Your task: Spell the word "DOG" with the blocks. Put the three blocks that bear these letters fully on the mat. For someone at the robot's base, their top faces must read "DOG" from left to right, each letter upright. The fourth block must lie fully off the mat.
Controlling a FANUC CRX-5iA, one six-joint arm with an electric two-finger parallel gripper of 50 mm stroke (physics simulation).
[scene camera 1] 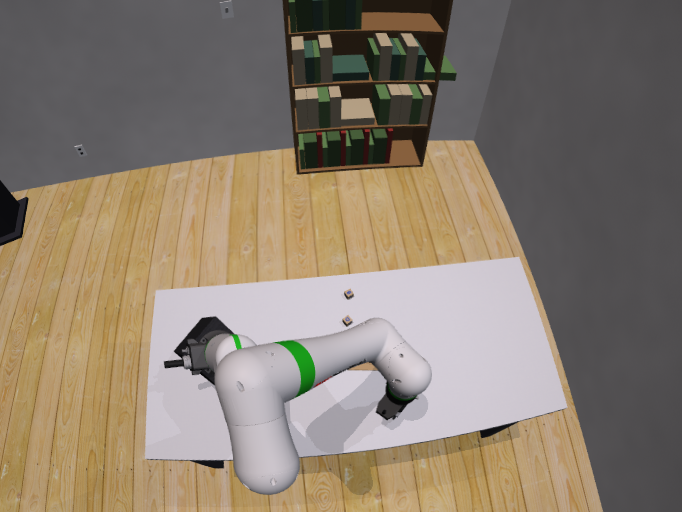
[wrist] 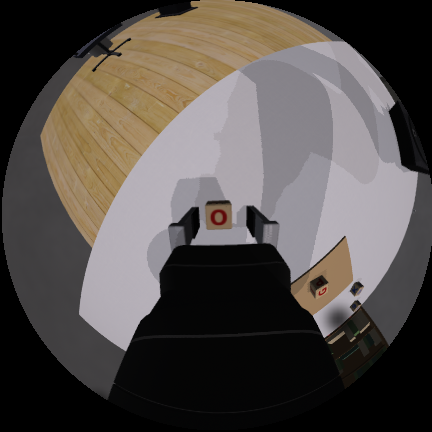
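The block with a red O (wrist: pixel 218 216) lies on the white table, off the mat. My gripper (scene camera 1: pixel 390 415) (wrist: pixel 222 215) is open and empty. In the wrist view the O block shows between its fingertips, with a gap on each side; the gripper's exact height is hard to tell. The block with a red G (wrist: pixel 321 291) stands on the brown mat (wrist: pixel 341 260) (scene camera 1: pixel 361 367), its G on the bright face. Two small blocks with blue marks, one (scene camera 1: pixel 347 320) (wrist: pixel 356 288) nearer the mat and one (scene camera 1: pixel 348 293) (wrist: pixel 355 305) farther, lie off the mat; their letters are unreadable.
The arm covers most of the mat in the scene view. The robot's black base (scene camera 1: pixel 206 330) stands at the left of the white table (scene camera 1: pixel 468 330) (wrist: pixel 200 135). The table's front edge runs near the gripper. A bookshelf (scene camera 1: pixel 290 99) stands behind the table by the wall.
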